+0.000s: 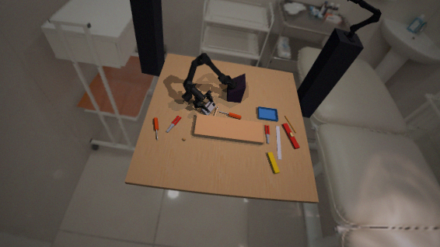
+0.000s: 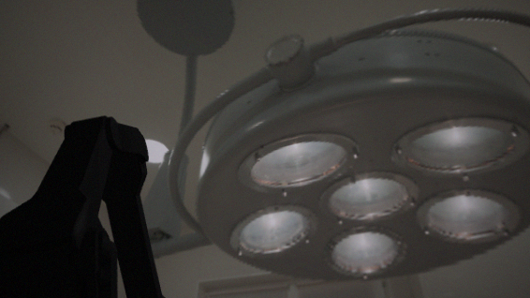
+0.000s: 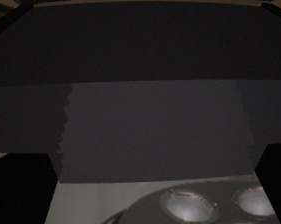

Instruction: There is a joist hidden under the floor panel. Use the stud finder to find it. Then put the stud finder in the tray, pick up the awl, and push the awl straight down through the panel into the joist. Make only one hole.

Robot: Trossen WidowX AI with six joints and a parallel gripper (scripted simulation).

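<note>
Right now the stud finder is 10 mm behind my gripper tip, 10 mm to the left of it and 10 mm below it. The rest, counted from my gripper tip: brown-handled awl 30 mm behind, 50 mm to the left, 50 mm below; then green light 20 mm behind, 20 mm to the left, 10 mm above; then blue tray 90 mm behind, 480 mm to the left, 50 mm below.
</note>
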